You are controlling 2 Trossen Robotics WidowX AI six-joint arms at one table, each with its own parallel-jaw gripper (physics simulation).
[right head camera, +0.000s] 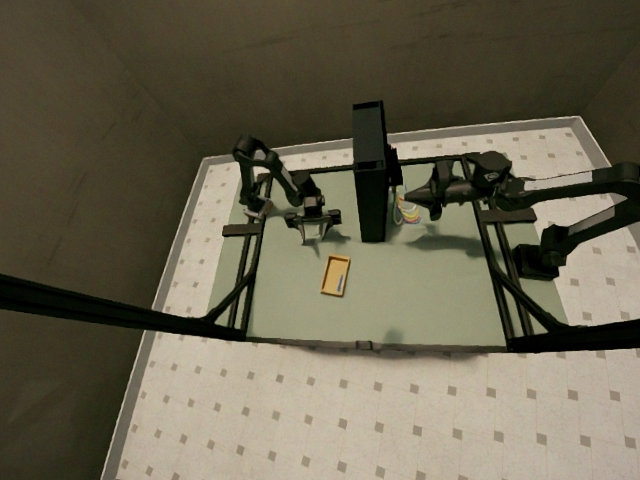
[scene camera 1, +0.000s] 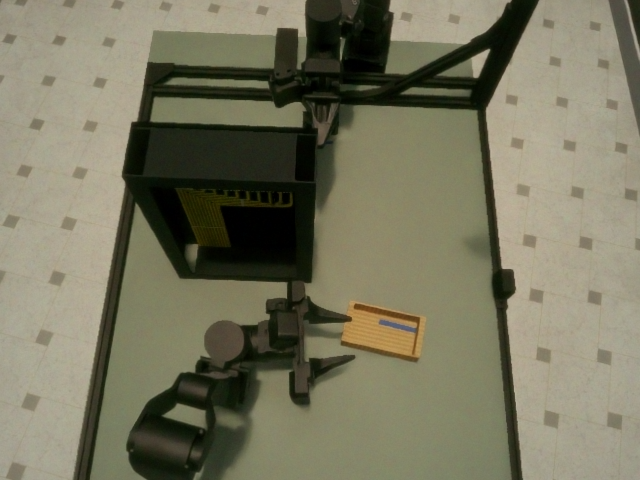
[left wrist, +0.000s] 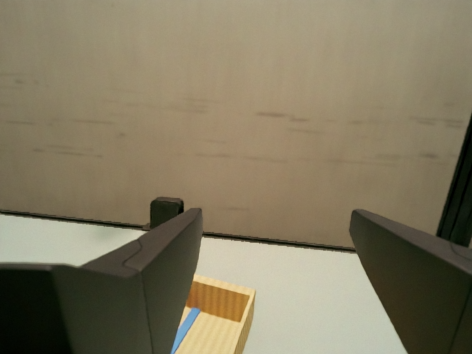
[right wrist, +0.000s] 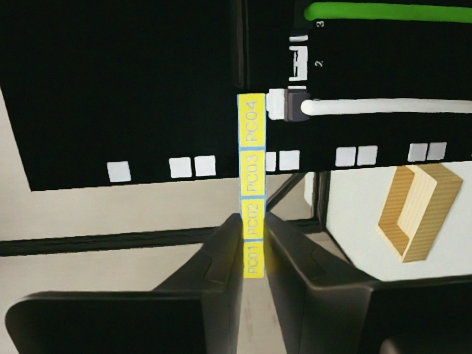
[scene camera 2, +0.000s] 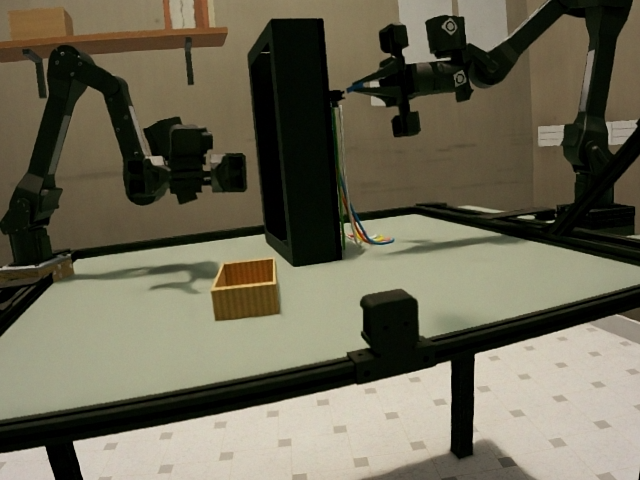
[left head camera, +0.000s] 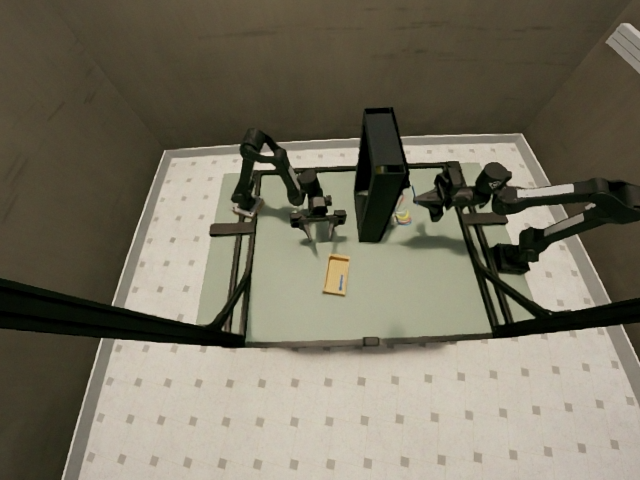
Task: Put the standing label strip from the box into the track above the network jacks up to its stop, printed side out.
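Pixels of known places: left gripper, between the fingertips: (right head camera: 313, 240) (scene camera 1: 353, 337) (left wrist: 275, 219) (scene camera 2: 191, 172) (left head camera: 320, 240); right gripper, between the fingertips: (right head camera: 404, 197) (scene camera 1: 319, 147) (right wrist: 251, 222) (scene camera 2: 353, 86) (left head camera: 413, 200); left arm's base, origin of its link: (right head camera: 256, 205) (scene camera 2: 33, 261) (left head camera: 246, 203); right arm's base, origin of its link: (right head camera: 539, 259) (scene camera 1: 367, 42) (scene camera 2: 594, 205) (left head camera: 514, 256).
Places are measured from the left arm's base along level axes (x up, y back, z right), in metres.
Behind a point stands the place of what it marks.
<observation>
My right gripper (left head camera: 416, 200) @(x 0.249, y -0.612, z -0.049 m) (right head camera: 406, 196) @(x 0.249, y -0.612, z -0.049 m) (scene camera 2: 359, 87) @(x 0.249, y -0.612, z -0.049 m) (right wrist: 251, 222) @(x 0.249, y -0.612, z -0.049 m) is shut on the label strip (scene camera 2: 355, 86) @(x 0.251, y -0.615, z -0.061 m) (right wrist: 252, 172) @(x 0.249, y -0.610, z -0.075 m), near its PC01/PC02 end. Yellow printed labels PC01 to PC04 face the right wrist camera. The PC04 end lies in line with a dark groove-like track (right wrist: 242, 45) @(x 0.250, y -0.583, z -0.109 m), beside the white-cabled network jack (right wrist: 297, 104) @(x 0.227, y -0.580, z -0.084 m); whether it touches or enters is unclear. A second blue strip (left head camera: 341, 282) @(x -0.033, y -0.481, z 0.174 m) (scene camera 1: 397, 326) @(x -0.033, y -0.481, z 0.178 m) (left wrist: 186, 327) @(x -0.033, y -0.482, z 0.188 m) lies in the wooden box (left head camera: 339, 256) @(x 0.000, y -0.444, z 0.093 m) (scene camera 2: 245, 303) @(x -0.020, y -0.471, z 0.226 m) (right wrist: 430, 225) @(x -0.019, y -0.494, z 0.148 m). My left gripper (left head camera: 320, 239) @(x 0.135, y -0.383, z 0.114 m) (scene camera 1: 353, 337) @(x 0.135, y -0.383, z 0.114 m) (left wrist: 275, 219) @(x 0.135, y -0.383, z 0.114 m) is open, above the table behind the box.
A tall black rack (left head camera: 379, 206) @(x 0.216, y -0.526, z -0.019 m) (scene camera 1: 222, 155) @(x 0.362, y -0.478, z -0.135 m) (scene camera 2: 307, 144) @(x 0.161, y -0.531, z -0.021 m) stands between the arms, its jack panel facing the right arm. Coloured cables (left head camera: 403, 217) @(x -0.034, y -0.634, z -0.170 m) (scene camera 2: 385, 241) @(x -0.033, y -0.650, z -0.145 m) hang to the table. A black block (scene camera 1: 504, 283) @(x 0.017, y -0.624, z 0.329 m) (scene camera 2: 390, 320) @(x -0.002, y -0.636, z 0.347 m) (left wrist: 166, 212) @(x 0.000, y -0.627, z 0.323 m) sits on the front rail.
</observation>
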